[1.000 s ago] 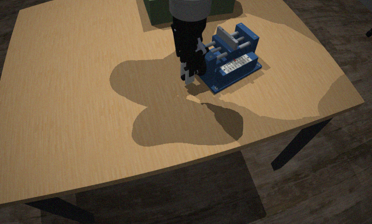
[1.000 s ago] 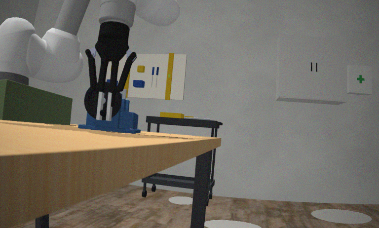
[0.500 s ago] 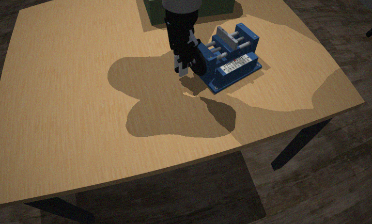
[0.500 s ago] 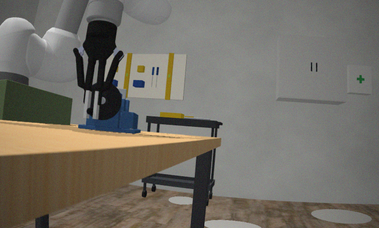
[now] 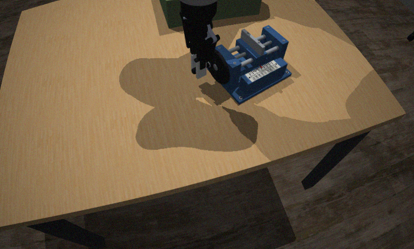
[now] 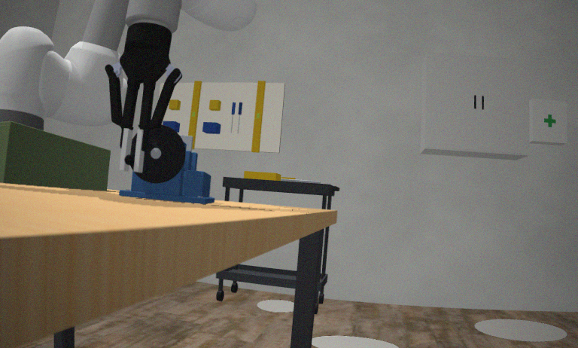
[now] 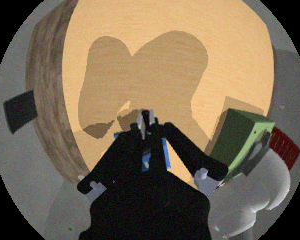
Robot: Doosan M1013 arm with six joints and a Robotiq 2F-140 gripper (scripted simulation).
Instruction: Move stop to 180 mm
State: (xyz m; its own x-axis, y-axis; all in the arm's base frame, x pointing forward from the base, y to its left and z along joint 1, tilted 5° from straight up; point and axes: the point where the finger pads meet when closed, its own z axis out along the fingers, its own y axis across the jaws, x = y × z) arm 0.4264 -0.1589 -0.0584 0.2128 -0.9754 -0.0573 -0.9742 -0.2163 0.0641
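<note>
My gripper is now 15 cm to the right of the stop plate, 2 cm below it and 1 cm short of it. Round my hand: handwheel 2 cm to the left, 1 cm below.
</note>
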